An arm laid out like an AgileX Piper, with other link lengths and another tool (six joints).
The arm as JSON. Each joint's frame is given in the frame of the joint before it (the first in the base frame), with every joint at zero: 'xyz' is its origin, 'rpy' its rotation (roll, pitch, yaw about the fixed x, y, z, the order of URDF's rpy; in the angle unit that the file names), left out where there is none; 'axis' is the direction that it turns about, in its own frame. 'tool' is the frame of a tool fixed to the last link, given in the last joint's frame.
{
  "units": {
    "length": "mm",
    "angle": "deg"
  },
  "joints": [
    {
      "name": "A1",
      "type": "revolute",
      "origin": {
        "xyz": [
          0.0,
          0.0,
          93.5
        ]
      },
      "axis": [
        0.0,
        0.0,
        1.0
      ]
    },
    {
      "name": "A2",
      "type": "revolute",
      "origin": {
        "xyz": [
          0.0,
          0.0,
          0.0
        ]
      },
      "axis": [
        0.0,
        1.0,
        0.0
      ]
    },
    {
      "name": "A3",
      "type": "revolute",
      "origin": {
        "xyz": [
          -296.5,
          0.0,
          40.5
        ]
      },
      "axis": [
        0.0,
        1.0,
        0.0
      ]
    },
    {
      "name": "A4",
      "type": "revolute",
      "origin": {
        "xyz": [
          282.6,
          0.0,
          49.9
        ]
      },
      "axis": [
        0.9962,
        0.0,
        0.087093
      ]
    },
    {
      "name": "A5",
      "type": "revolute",
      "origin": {
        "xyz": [
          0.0,
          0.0,
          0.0
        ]
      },
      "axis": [
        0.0,
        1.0,
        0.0
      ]
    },
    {
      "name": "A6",
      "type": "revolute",
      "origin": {
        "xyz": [
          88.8,
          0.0,
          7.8
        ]
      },
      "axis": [
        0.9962,
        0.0,
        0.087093
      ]
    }
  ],
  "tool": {
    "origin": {
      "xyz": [
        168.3,
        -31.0,
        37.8
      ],
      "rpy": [
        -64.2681,
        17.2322,
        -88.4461
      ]
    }
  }
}
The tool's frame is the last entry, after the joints.
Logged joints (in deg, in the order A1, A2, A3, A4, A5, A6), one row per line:
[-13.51, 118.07, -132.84, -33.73, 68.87, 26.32]
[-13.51, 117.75, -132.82, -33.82, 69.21, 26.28]
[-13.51, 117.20, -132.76, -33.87, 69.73, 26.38]
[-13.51, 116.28, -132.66, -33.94, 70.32, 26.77]
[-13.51, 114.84, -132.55, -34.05, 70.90, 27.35]
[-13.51, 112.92, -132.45, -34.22, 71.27, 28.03]
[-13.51, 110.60, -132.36, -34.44, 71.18, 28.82]
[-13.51, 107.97, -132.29, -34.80, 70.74, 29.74]
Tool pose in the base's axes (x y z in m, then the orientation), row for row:
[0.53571, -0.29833, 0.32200, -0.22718, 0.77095, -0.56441, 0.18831]
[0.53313, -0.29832, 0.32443, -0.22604, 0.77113, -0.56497, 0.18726]
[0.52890, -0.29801, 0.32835, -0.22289, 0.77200, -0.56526, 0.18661]
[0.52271, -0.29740, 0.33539, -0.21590, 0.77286, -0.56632, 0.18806]
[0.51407, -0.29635, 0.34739, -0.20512, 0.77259, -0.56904, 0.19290]
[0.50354, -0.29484, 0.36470, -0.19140, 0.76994, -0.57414, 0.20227]
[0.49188, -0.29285, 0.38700, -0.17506, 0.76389, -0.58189, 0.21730]
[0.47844, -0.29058, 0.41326, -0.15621, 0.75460, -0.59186, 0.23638]
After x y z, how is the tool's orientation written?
As a quaternion, x y z w.
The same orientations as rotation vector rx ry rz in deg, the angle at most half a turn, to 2 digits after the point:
[-36.62, 124.26, -90.97]
[-36.45, 124.36, -91.11]
[-35.96, 124.54, -91.19]
[-34.80, 124.58, -91.29]
[-32.98, 124.21, -91.49]
[-30.62, 123.17, -91.84]
[-27.78, 121.22, -92.34]
[-24.54, 118.55, -92.99]

